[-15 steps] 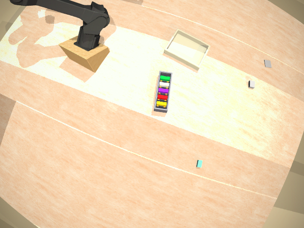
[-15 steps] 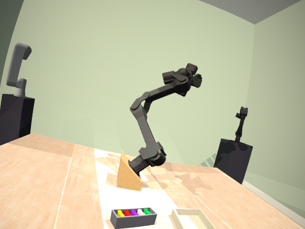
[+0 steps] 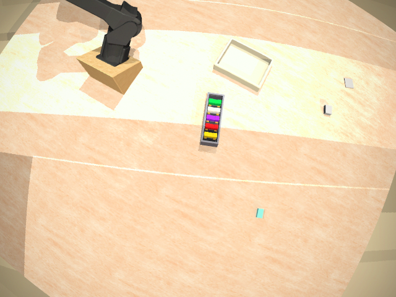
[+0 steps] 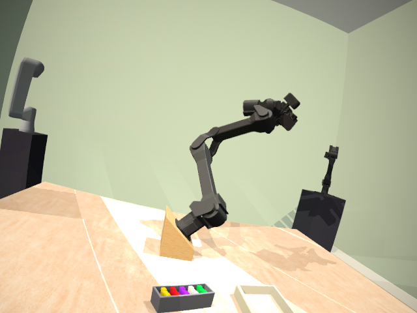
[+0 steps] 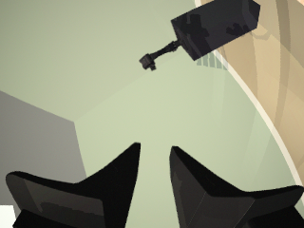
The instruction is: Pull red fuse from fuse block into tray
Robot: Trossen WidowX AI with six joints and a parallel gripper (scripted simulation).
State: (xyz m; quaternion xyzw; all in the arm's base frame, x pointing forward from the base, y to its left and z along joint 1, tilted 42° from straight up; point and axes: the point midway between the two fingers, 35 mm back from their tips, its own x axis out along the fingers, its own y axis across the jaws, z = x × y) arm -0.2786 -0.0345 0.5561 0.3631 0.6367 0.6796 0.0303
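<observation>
Now: the red fuse 60 cm ahead of my gripper tip, 39 cm to the right of it and 49 cm below it. Also, from my gripper tip: white fuse: 58 cm ahead, 36 cm to the right, 49 cm below; green fuse: 57 cm ahead, 34 cm to the right, 49 cm below; cream tray: 59 cm ahead, 20 cm to the right, 51 cm below.
</observation>
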